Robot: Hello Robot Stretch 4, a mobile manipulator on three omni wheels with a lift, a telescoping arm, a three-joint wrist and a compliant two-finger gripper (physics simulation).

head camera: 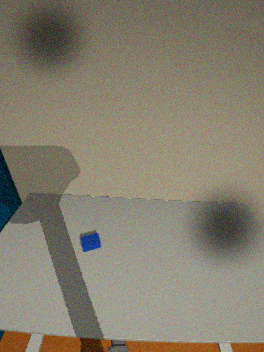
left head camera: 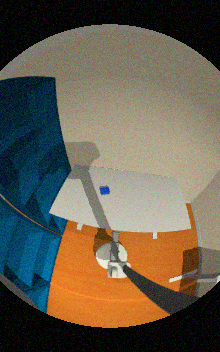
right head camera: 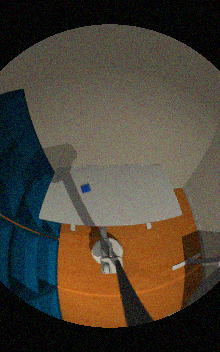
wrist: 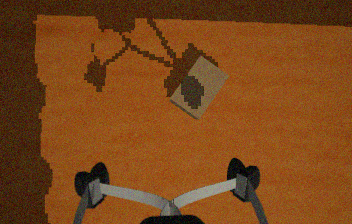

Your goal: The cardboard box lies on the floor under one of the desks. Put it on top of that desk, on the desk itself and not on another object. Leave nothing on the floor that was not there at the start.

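Frame: origin at the robot's base, x ahead, y left, z up, level; centimetres.
Where they show: gripper, fingertip midpoint: (wrist: pixel 168 174).
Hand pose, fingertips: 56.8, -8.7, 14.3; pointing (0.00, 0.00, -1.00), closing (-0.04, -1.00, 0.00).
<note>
Each offset is from my fingertips to the centre of the thing, as dx, dy, dz. "*": to the spot under its first point. Level surfaces: height alone.
The cardboard box {+11.1, -6.0, -14.5} (wrist: pixel 210 75) lies on the orange floor in the upper middle of the wrist view, turned at an angle, with a dark shadow across part of its top. It does not show in the head views. My gripper (wrist: pixel 168 174) is open and empty, its two fingertips wide apart. In the wrist view the box lies beyond the fingertips, a little to the right of the midline, and touches neither. The white desk {dz +55.0} (head camera: pixel 150 285) (left head camera: pixel 145 200) (right head camera: pixel 135 195) stands in front of me. Its top hides the gripper in the head views.
A small blue block {+9.8, +23.0, +57.2} (head camera: pixel 91 242) (left head camera: pixel 104 190) (right head camera: pixel 86 188) lies on the desk top, left of the middle. A tall blue shelf unit {* +50.6, +91.1, +147.0} (left head camera: pixel 47 100) (right head camera: pixel 17 115) stands at the left, against the desk's left end. A wall rises behind the desk. A white bar {* -120.7, -115.9, -13.8} (left head camera: pixel 182 276) (right head camera: pixel 186 262) shows low at the right.
</note>
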